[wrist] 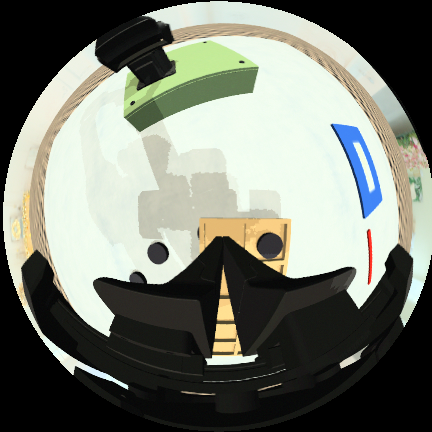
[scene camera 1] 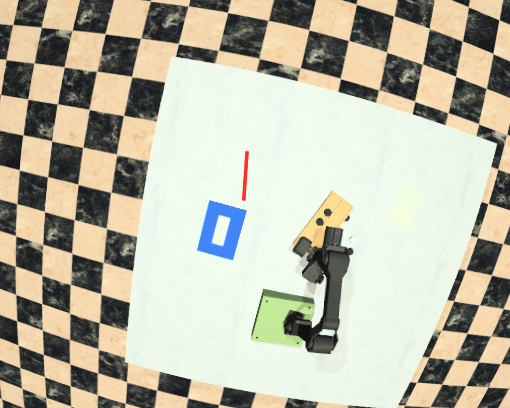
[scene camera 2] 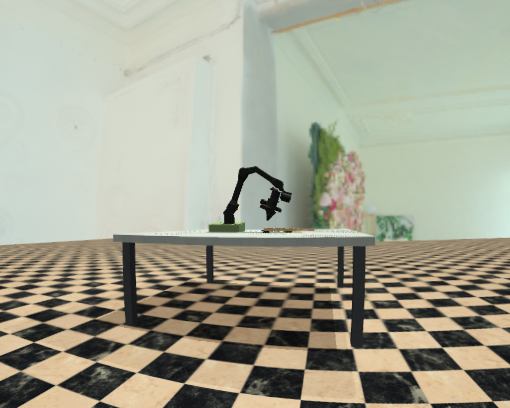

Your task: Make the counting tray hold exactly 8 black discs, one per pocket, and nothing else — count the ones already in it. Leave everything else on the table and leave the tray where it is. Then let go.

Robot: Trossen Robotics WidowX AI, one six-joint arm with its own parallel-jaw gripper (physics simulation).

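Observation:
The tan pocketed tray (scene camera 1: pixel 336 201) (scene camera 2: pixel 282 230) (wrist: pixel 215 225) lies at an angle on the table. Two black discs (scene camera 1: pixel 327 212) (scene camera 1: pixel 319 222) sit in it, and another black disc (wrist: pixel 270 245) is in a pocket at its end nearest the arm's base. Loose black discs show beside the tray, one at its right edge (scene camera 1: pixel 347 218), one by the arm (scene camera 1: pixel 350 251), and two in the wrist view (wrist: pixel 158 253) (wrist: pixel 137 278). A dark sliver (wrist: pixel 199 232) shows at the tray's edge. My gripper (scene camera 2: pixel 270 219) (wrist: pixel 221 241) is shut, empty, above the tray, hiding several pockets.
A green base block (scene camera 1: pixel 275 320) (scene camera 2: pixel 226 227) (wrist: pixel 205 67) carries the arm. A blue rectangular frame (scene camera 1: pixel 206 237) (wrist: pixel 356 160) and a red strip (scene camera 1: pixel 245 175) (wrist: pixel 370 257) lie left of the tray in scene camera 1. A pale yellow patch (scene camera 1: pixel 406 206) lies on the right.

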